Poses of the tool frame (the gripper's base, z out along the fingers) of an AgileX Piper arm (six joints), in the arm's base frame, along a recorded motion.
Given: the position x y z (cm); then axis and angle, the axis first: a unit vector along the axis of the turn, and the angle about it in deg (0 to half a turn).
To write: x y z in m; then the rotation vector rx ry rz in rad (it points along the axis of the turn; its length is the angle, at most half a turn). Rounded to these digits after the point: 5 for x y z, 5 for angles.
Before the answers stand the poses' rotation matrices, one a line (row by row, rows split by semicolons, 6 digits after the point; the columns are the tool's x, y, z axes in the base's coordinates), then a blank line. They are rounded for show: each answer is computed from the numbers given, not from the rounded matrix.
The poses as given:
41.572 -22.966 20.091 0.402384 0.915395 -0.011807 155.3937
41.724 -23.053 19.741 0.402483 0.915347 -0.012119 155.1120
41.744 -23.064 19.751 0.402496 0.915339 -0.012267 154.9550
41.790 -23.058 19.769 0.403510 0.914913 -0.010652 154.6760
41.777 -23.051 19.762 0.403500 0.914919 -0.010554 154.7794
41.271 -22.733 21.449 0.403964 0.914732 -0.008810 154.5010
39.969 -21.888 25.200 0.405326 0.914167 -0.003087 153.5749
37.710 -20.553 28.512 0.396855 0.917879 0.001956 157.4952
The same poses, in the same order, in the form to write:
-0.600068 0.708148 0.372082; 0.698315 0.690611 -0.188180; -0.390223 0.146910 -0.908924
-0.598191 0.707710 0.375918; 0.697510 0.690779 -0.190539; -0.394522 0.148227 -0.906852
-0.597201 0.707394 0.378080; 0.697008 0.690939 -0.191790; -0.396901 0.148987 -0.905689
-0.593909 0.707433 0.383158; 0.698321 0.689790 -0.191151; -0.399525 0.154041 -0.903687
-0.594570 0.707645 0.381740; 0.698651 0.689684 -0.190325; -0.397962 0.153542 -0.904462
-0.592114 0.706837 0.387017; 0.699252 0.689374 -0.189237; -0.400559 0.158572 -0.902445
-0.584104 0.703730 0.404458; 0.700983 0.688569 -0.185730; -0.409201 0.175032 -0.895499
-0.620853 0.700042 0.352822; 0.701539 0.696998 -0.148447; -0.349835 0.155355 -0.923840

0.41572 -0.22966 0.20091 1.09132 2.48267 -0.03202
0.41724 -0.23053 0.19741 1.08961 2.47804 -0.03281
0.41744 -0.23064 0.19751 1.08854 2.47551 -0.03318
0.41790 -0.23058 0.19769 1.08932 2.46990 -0.02876
0.41777 -0.23051 0.19762 1.09002 2.47157 -0.02851
0.41271 -0.22733 0.21449 1.08931 2.46662 -0.02376
0.39969 -0.21888 0.25200 1.08643 2.45032 -0.00827
0.37710 -0.20553 0.28512 1.09088 2.52308 0.00538

